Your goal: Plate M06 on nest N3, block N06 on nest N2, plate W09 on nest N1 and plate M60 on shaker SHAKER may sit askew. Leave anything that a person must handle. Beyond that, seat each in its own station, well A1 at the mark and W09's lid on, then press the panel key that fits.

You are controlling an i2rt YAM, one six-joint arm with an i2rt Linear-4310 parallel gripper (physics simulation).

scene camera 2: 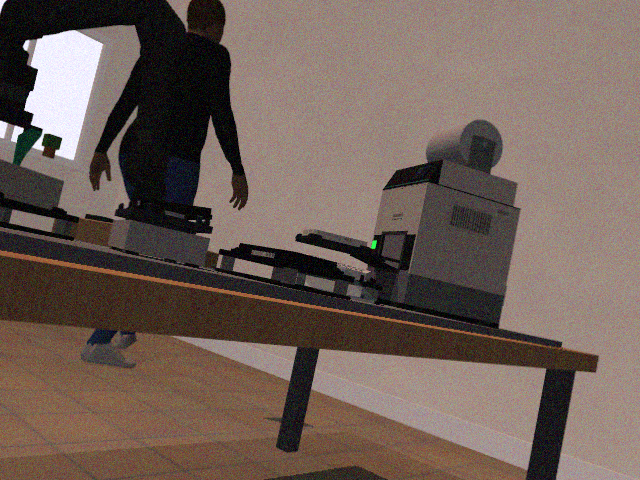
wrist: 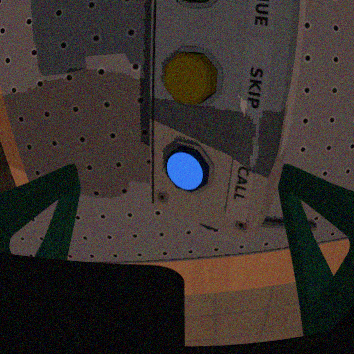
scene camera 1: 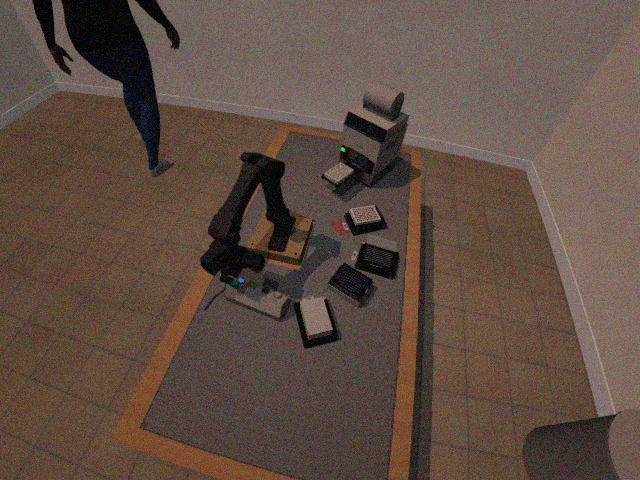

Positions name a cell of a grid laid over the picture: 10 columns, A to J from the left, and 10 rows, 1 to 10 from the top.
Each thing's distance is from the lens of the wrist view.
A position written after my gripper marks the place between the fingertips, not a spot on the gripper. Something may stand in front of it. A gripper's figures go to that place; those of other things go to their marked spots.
my gripper (wrist: F5): 13 cm
yellow SKIP button (wrist: F3): 14 cm
blue CALL button (wrist: F5): 16 cm
